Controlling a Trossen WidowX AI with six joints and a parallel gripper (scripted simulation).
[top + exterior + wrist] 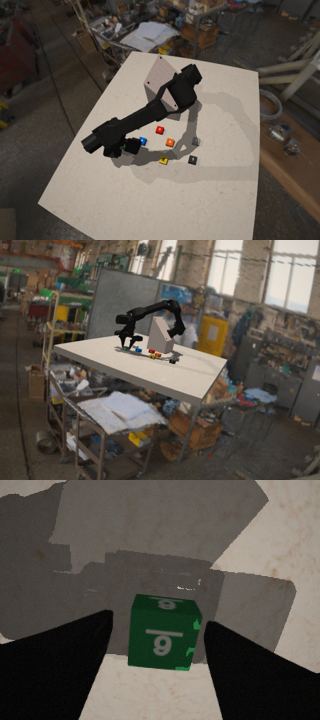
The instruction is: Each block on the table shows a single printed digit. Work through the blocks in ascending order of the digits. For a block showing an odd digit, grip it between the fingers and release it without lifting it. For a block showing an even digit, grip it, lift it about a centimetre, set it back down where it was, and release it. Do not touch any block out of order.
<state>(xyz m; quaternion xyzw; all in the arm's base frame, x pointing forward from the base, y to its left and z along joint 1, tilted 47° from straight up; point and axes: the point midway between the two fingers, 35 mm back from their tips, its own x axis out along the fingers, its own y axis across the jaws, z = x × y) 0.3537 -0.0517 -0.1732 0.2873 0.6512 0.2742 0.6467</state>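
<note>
The green block is right at my gripper tip. Also, from my gripper tip: white block: 120 mm behind, 10 mm to the left; red block: 130 mm behind, 130 mm to the left; blue block: 50 mm behind, 70 mm to the left.
</note>
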